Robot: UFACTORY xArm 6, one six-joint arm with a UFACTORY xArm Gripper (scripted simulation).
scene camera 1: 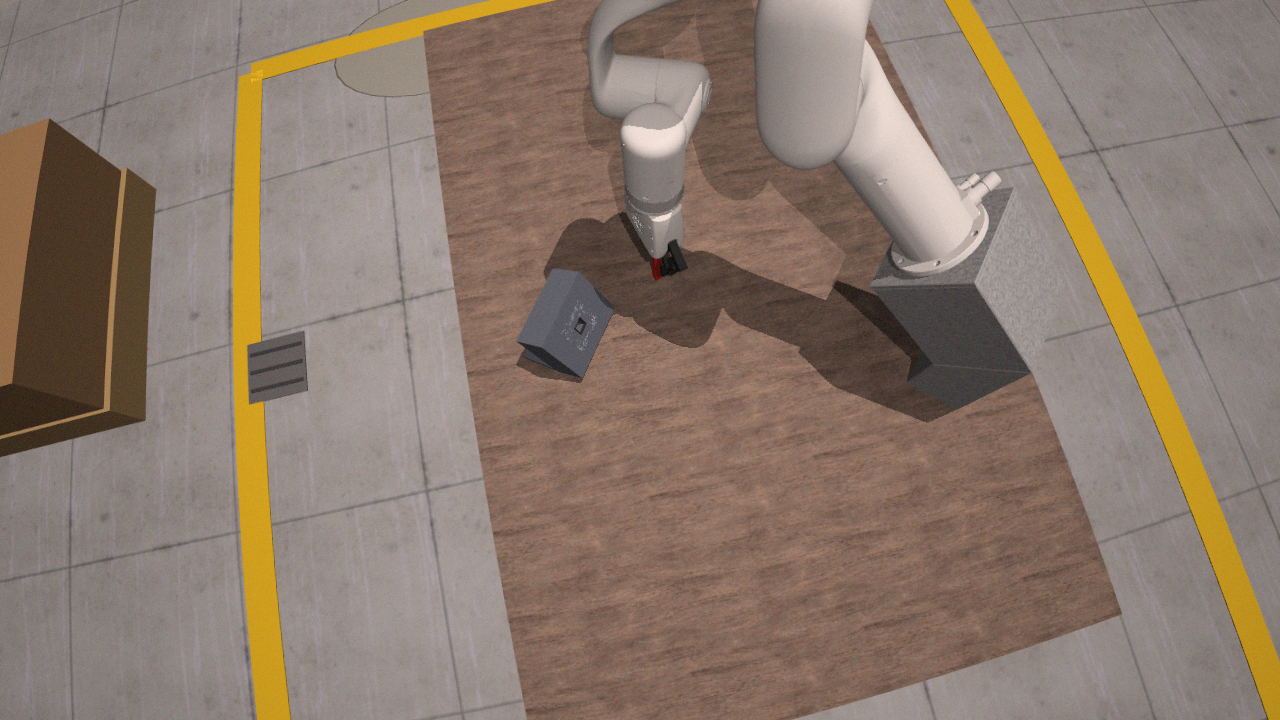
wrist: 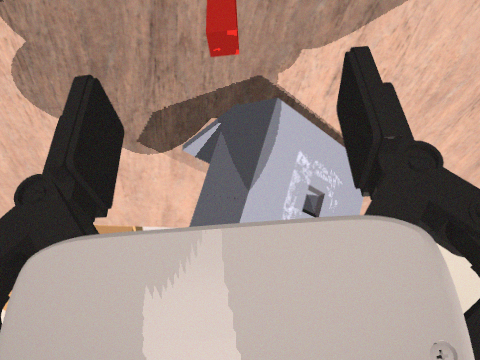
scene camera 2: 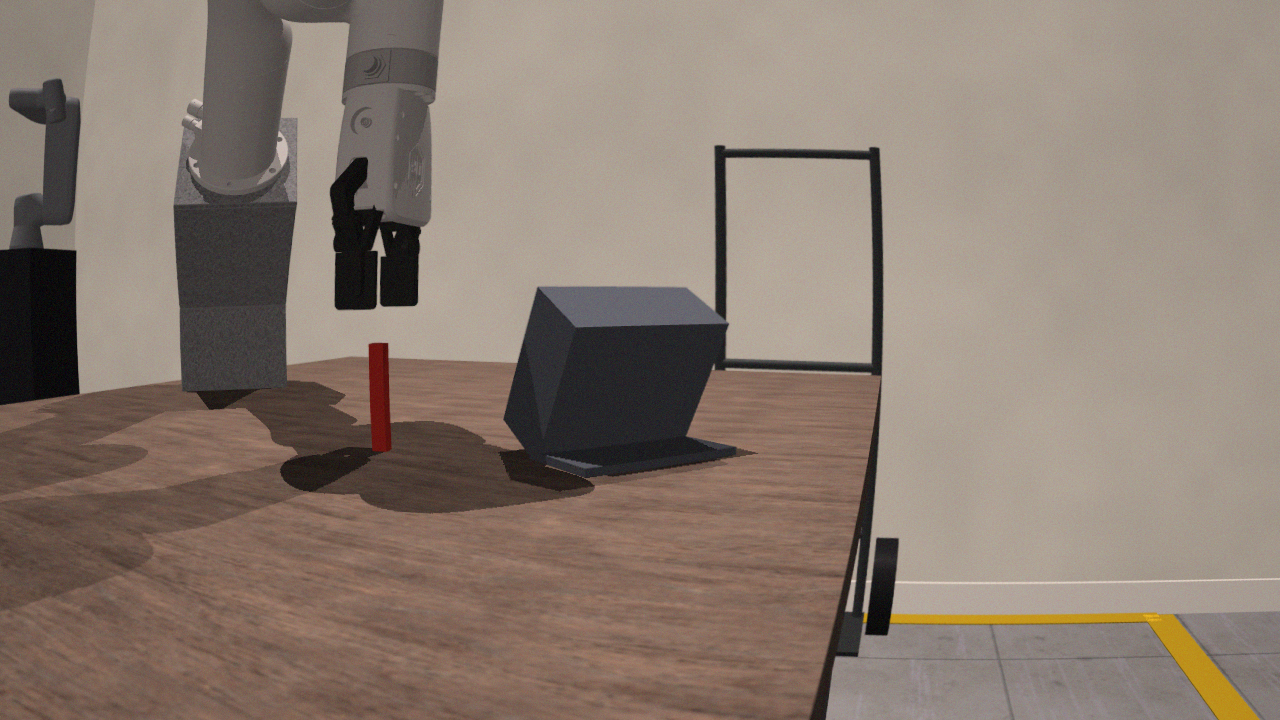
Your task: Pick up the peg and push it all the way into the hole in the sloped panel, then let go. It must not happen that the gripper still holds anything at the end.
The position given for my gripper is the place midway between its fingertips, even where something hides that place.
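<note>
You'd find my gripper in scene camera 2 (scene camera 2: pixel 378 307), and it's there in scene camera 1 (scene camera 1: pixel 656 247) and the wrist view (wrist: pixel 223 89) too. There's also a red peg (scene camera 2: pixel 378 352).
</note>
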